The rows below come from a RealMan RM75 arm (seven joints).
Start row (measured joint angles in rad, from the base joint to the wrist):
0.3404 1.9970 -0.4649 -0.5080 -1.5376 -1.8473 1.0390
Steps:
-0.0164 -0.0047 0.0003 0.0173 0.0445 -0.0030 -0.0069
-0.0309 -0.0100 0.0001 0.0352 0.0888 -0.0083 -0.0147
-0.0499 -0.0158 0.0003 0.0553 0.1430 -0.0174 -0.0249
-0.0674 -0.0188 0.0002 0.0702 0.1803 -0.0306 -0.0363
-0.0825 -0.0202 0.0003 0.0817 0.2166 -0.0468 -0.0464
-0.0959 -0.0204 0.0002 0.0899 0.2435 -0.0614 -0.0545
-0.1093 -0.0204 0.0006 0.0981 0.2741 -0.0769 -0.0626
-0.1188 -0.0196 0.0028 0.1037 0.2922 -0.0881 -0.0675
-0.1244 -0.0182 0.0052 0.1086 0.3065 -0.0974 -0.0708
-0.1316 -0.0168 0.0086 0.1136 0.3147 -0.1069 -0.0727
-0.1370 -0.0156 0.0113 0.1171 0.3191 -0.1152 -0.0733
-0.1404 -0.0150 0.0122 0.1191 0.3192 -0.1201 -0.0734
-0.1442 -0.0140 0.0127 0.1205 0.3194 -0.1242 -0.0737
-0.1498 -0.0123 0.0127 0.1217 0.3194 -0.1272 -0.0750
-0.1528 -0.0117 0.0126 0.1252 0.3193 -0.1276 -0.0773
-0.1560 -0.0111 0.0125 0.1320 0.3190 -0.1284 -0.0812
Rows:
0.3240 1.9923 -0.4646 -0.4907 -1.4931 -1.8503 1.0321
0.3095 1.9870 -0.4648 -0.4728 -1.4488 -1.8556 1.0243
0.2905 1.9812 -0.4646 -0.4527 -1.3946 -1.8647 1.0141
0.2730 1.9782 -0.4647 -0.4378 -1.3573 -1.8779 1.0027
0.2579 1.9768 -0.4646 -0.4263 -1.3210 -1.8941 0.9926
0.2445 1.9766 -0.4647 -0.4181 -1.2941 -1.9087 0.9845
0.2311 1.9766 -0.4643 -0.4099 -1.2635 -1.9242 0.9764
0.2216 1.9774 -0.4621 -0.4043 -1.2454 -1.9354 0.9715
0.2160 1.9788 -0.4597 -0.3994 -1.2311 -1.9447 0.9682
0.2088 1.9802 -0.4563 -0.3944 -1.2229 -1.9542 0.9663
0.2034 1.9814 -0.4536 -0.3909 -1.2185 -1.9625 0.9657
0.2000 1.9820 -0.4527 -0.3889 -1.2184 -1.9674 0.9656
0.1962 1.9830 -0.4522 -0.3875 -1.2182 -1.9715 0.9653
0.1906 1.9847 -0.4522 -0.3863 -1.2182 -1.9745 0.9640
0.1876 1.9853 -0.4523 -0.3828 -1.2183 -1.9749 0.9617
0.1844 1.9859 -0.4524 -0.3760 -1.2186 -1.9757 0.9578

